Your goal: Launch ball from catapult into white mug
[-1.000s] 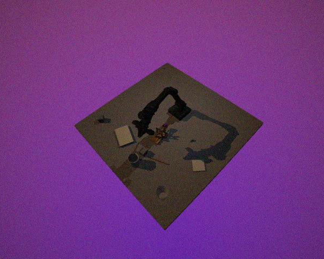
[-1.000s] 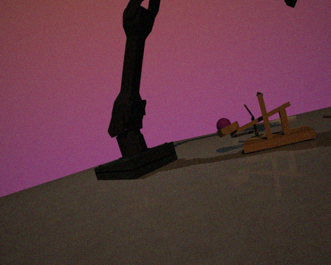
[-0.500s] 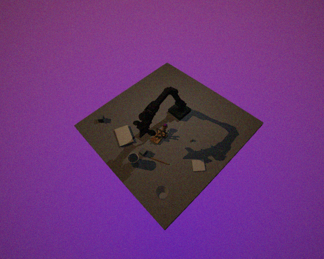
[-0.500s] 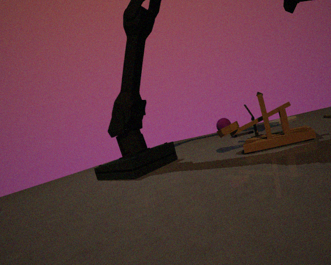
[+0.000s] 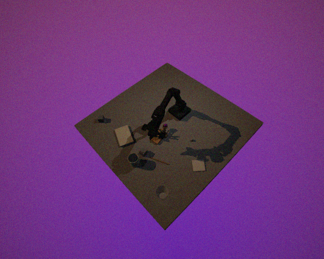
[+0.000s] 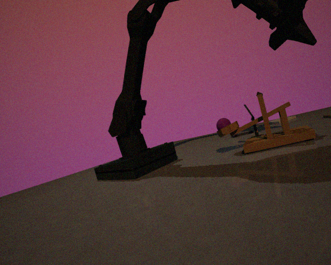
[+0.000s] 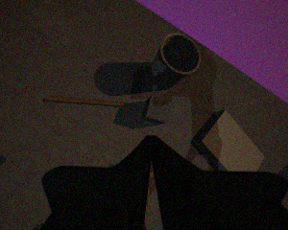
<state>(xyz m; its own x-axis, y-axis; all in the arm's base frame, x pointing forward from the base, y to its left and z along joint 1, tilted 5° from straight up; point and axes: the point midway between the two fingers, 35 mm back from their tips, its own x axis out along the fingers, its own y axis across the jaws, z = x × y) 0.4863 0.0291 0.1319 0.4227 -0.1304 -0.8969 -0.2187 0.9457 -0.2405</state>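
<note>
My gripper tip is 24 cm past the ball, 12 cm above it and 3 cm to the left of it. Also, from my gripper tip: orange wooden catapult (17 cm behind, 13 cm below, 2 cm to the right); then white mug (18 cm ahead, 15 cm below, 5 cm to the right); then thin stick (18 cm below, 11 cm to the left, 5 cm ahead).
</note>
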